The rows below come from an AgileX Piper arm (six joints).
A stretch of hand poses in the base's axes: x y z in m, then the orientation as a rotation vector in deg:
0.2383, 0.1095, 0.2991, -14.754, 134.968, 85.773
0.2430, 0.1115, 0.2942, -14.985, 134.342, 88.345
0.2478, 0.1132, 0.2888, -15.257, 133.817, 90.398
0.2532, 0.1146, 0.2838, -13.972, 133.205, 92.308
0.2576, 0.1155, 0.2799, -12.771, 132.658, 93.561
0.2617, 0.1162, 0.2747, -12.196, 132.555, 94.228
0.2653, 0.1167, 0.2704, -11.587, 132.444, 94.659
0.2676, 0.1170, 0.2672, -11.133, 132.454, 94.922
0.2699, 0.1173, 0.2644, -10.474, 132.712, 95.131
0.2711, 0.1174, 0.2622, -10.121, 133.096, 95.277
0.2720, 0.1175, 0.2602, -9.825, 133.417, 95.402
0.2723, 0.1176, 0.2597, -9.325, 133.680, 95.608
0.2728, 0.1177, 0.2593, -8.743, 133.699, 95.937
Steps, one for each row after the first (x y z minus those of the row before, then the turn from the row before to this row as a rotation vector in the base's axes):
0.0047, 0.0020, -0.0049, 1.624, 0.663, 0.896
0.0048, 0.0017, -0.0054, 1.284, 0.505, 0.772
0.0054, 0.0014, -0.0050, 1.419, 0.886, -0.258
0.0044, 0.0009, -0.0039, 1.032, 0.610, -0.426
0.0041, 0.0007, -0.0052, 0.456, 0.440, -0.115
0.0036, 0.0005, -0.0043, 0.339, 0.336, -0.231
0.0023, 0.0003, -0.0032, 0.180, 0.289, -0.159
0.0023, 0.0003, -0.0028, 0.062, 0.508, -0.207
0.0012, 0.0001, -0.0022, -0.059, 0.458, -0.002
0.0009, 0.0001, -0.0020, -0.047, 0.385, 0.000
0.0003, 0.0001, -0.0005, 0.041, 0.455, -0.109
0.0005, 0.0001, -0.0004, 0.220, 0.374, -0.201

